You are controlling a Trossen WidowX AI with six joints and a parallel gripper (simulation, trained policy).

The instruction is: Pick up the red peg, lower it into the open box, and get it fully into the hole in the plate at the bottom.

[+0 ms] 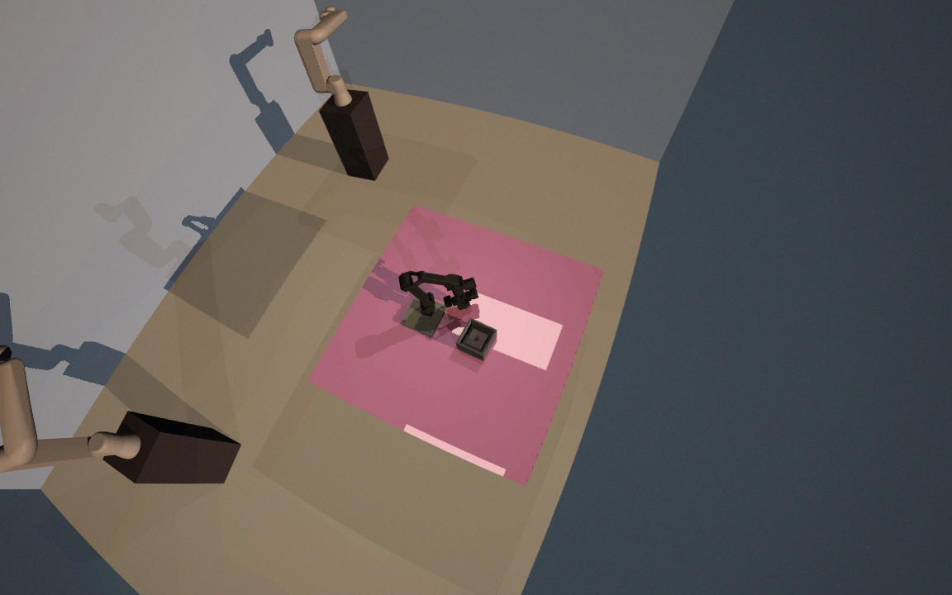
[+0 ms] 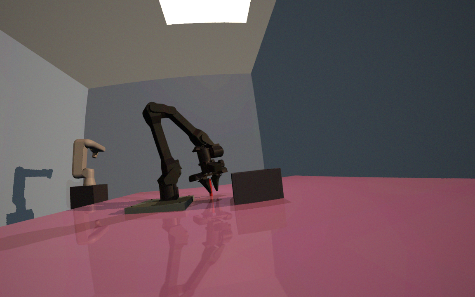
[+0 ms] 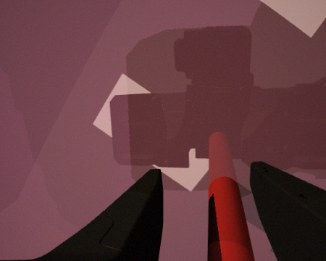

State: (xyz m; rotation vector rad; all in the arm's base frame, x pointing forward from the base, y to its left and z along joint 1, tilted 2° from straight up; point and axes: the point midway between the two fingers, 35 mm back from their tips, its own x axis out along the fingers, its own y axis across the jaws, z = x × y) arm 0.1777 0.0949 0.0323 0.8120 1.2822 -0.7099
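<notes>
Now: gripper tip 140 mm short of the dark box, 180 mm to the left of it and 10 mm below it.
</notes>
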